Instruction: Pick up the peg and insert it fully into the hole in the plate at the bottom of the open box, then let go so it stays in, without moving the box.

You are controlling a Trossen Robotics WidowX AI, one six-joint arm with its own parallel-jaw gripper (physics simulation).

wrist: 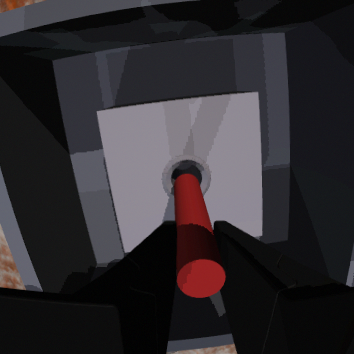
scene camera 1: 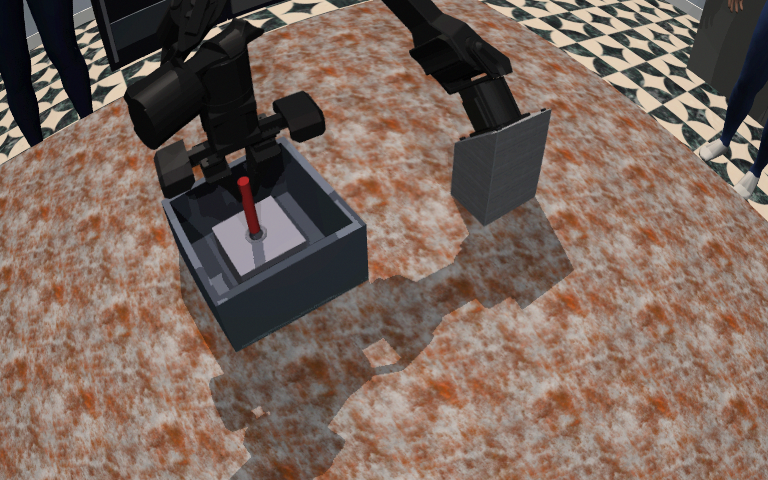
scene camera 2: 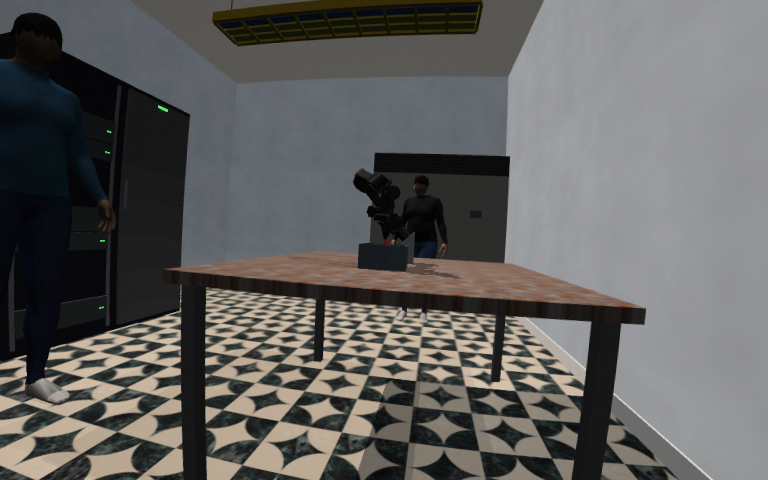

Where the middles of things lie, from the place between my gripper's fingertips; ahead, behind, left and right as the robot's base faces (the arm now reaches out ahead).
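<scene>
The dark grey box (scene camera 1: 335, 261) is there, and my hand is 70 mm above it. Counting from my hand again, I find the red peg (wrist: 199, 271) 10 mm below, while the pale plate (scene camera 1: 246, 255) is 90 mm below my hand.
</scene>
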